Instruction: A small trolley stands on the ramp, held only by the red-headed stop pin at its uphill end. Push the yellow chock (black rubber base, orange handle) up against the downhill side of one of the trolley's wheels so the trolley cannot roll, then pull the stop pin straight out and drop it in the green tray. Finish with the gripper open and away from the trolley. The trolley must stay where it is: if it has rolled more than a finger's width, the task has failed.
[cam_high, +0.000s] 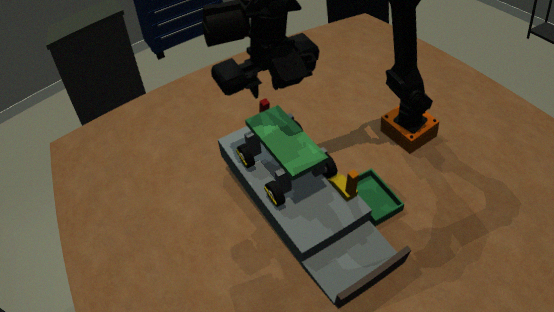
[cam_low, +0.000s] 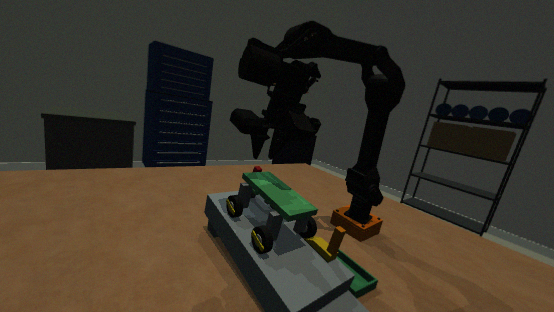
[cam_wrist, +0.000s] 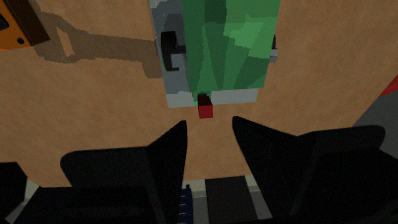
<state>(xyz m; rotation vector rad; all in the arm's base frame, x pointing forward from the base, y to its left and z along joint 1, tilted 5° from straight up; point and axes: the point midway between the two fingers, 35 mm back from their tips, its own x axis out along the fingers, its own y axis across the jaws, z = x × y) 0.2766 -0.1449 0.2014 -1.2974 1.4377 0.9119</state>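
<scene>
The red-headed stop pin lies 60 mm below my gripper tip and 20 mm to the right of it. The rest, counted from my gripper tip: trolley 80 mm to the left, 80 mm below, 30 mm ahead; yellow chock 190 mm to the left, 110 mm below, 10 mm behind; grey ramp 150 mm below, 90 mm to the left, 30 mm ahead.
</scene>
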